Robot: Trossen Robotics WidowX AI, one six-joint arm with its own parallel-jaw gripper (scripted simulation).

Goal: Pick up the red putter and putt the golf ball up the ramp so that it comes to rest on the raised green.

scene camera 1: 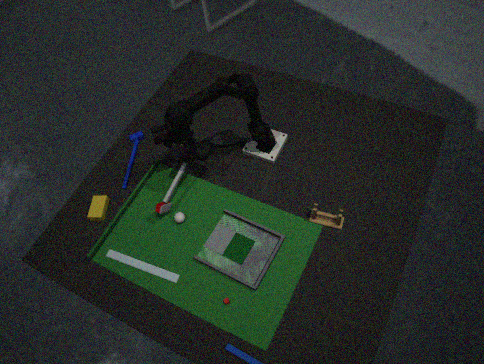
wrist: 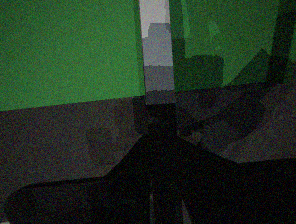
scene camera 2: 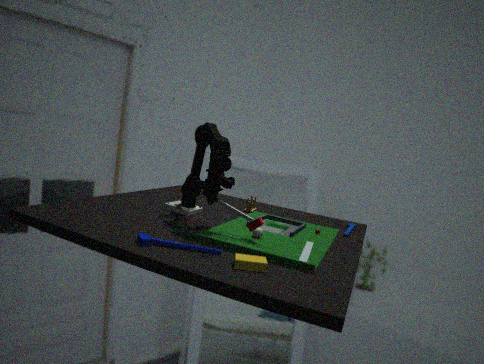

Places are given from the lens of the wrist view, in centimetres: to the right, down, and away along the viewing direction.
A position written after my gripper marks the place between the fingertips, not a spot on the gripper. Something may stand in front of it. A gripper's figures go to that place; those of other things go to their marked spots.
my gripper [wrist: 156,139]: 1, 2, 11
green mat [wrist: 59,59]: -11, -7, 18
